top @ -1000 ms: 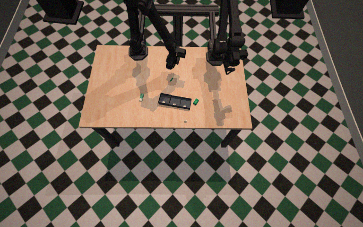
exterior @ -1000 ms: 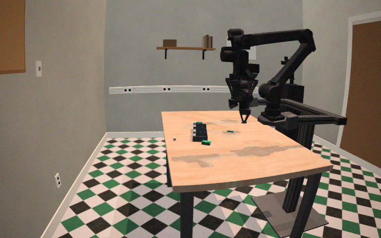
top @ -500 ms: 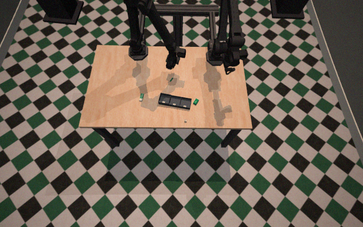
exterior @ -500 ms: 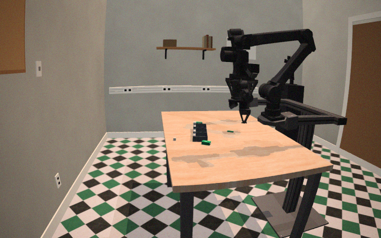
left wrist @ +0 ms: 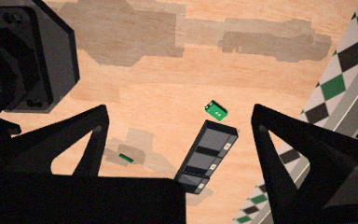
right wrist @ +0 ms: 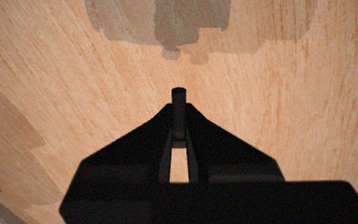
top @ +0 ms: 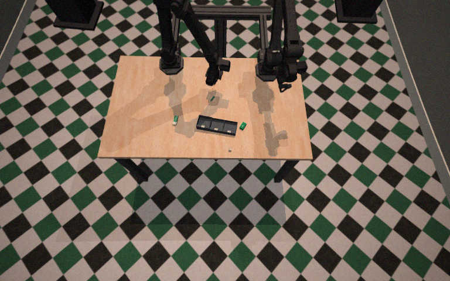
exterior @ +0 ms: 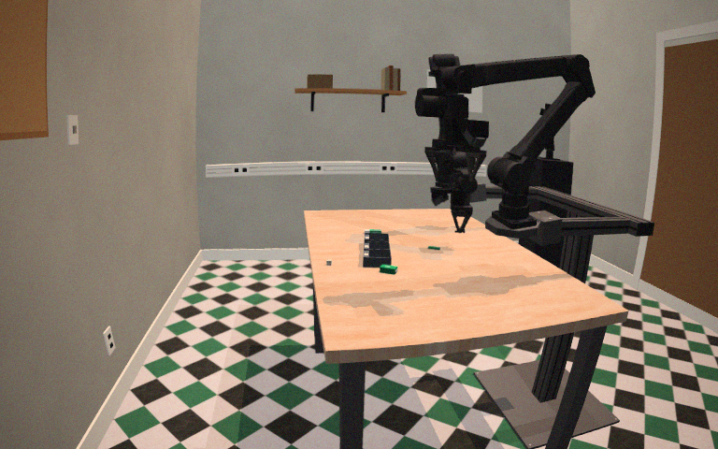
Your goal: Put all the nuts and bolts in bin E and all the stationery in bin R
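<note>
Now: the green cylinder 9 cm ahead of my right hand, 6 cm below it and 1 cm to the right of it. Also, from my right hand: dark bin tray 29 cm ahead, 5 cm below, 4 cm to the left; green 9 V battery 27 cm ahead, 21 cm to the left, 6 cm below; bolt 1 cm behind.
</note>
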